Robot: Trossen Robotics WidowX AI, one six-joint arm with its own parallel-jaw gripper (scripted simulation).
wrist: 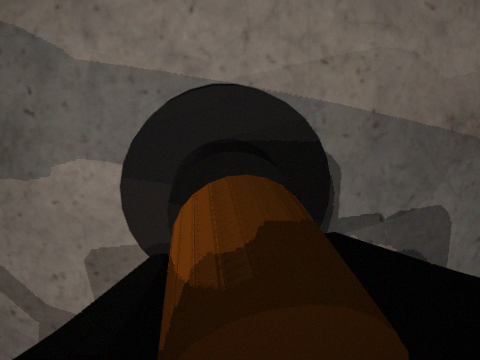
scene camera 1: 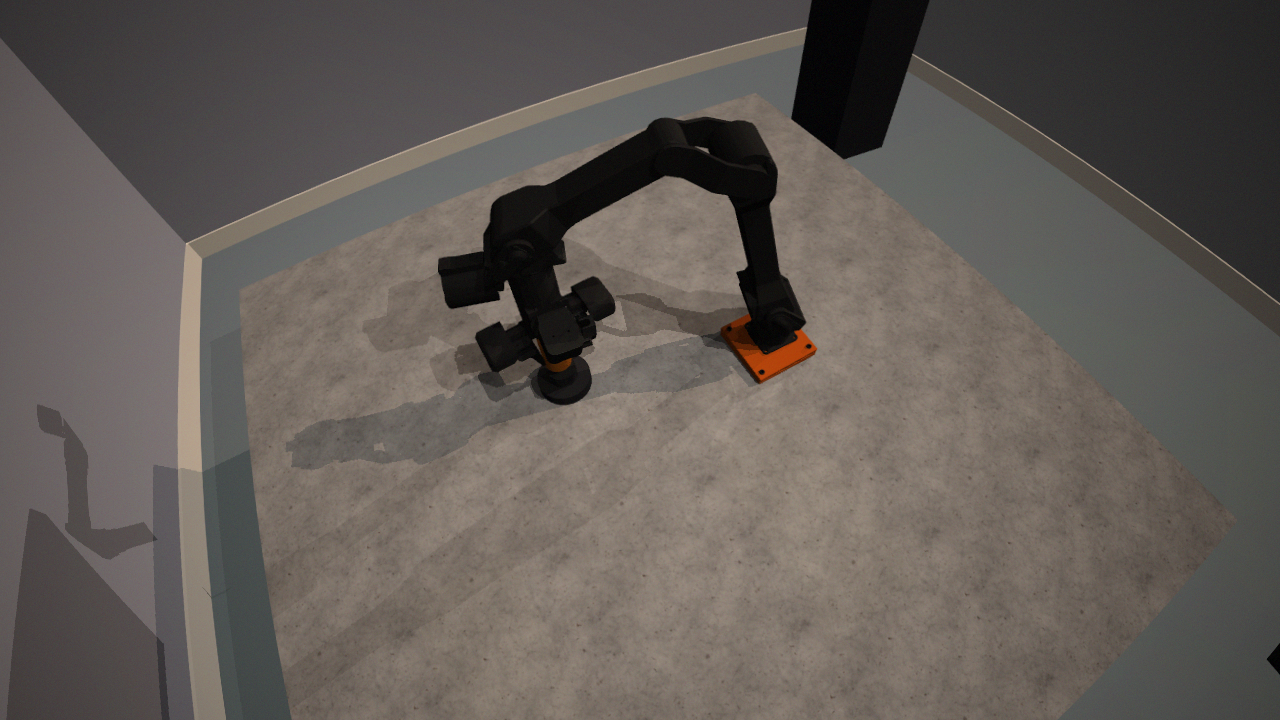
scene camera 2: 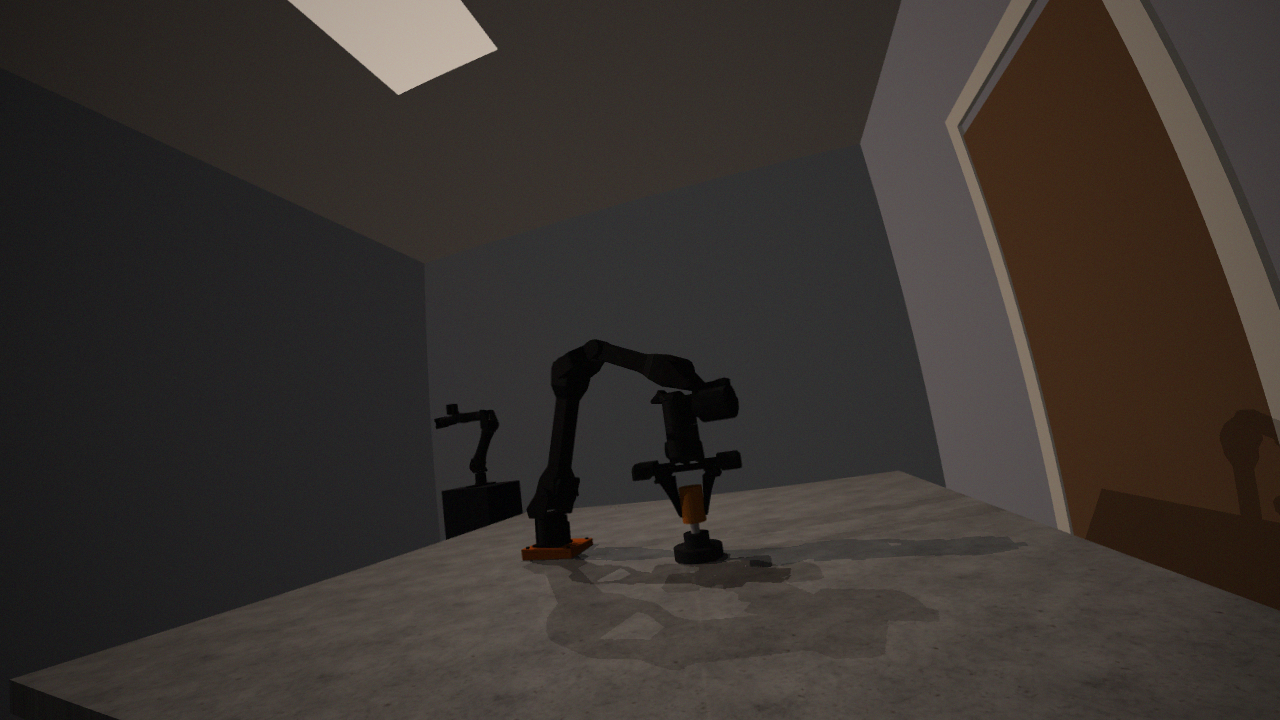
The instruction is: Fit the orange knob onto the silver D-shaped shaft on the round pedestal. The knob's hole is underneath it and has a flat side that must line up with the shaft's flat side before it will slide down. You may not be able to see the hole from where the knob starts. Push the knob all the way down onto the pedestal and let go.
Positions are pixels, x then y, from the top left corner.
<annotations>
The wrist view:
my gripper: 246, 259
round black pedestal: 207, 133
</annotations>
